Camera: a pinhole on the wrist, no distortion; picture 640 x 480 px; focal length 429.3 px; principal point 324.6 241.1 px. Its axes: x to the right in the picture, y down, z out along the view. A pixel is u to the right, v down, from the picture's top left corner.
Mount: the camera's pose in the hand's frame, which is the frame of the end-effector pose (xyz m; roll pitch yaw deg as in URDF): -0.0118 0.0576 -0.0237 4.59 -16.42 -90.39
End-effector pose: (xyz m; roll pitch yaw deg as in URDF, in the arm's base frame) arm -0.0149 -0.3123 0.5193 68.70 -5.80 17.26
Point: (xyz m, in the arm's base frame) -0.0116 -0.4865 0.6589
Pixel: 420 233
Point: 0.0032 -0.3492 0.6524
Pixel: 259 391
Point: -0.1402 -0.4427 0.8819
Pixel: 76 123
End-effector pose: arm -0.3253 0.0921 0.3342 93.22 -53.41 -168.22
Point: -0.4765 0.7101 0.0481
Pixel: 606 129
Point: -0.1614 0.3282 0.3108
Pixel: 251 42
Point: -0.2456 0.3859 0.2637
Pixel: 409 90
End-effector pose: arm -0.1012 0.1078 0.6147 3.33 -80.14 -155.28
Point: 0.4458 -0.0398 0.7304
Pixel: 168 316
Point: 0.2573 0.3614 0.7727
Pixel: 572 372
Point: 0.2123 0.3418 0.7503
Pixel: 593 369
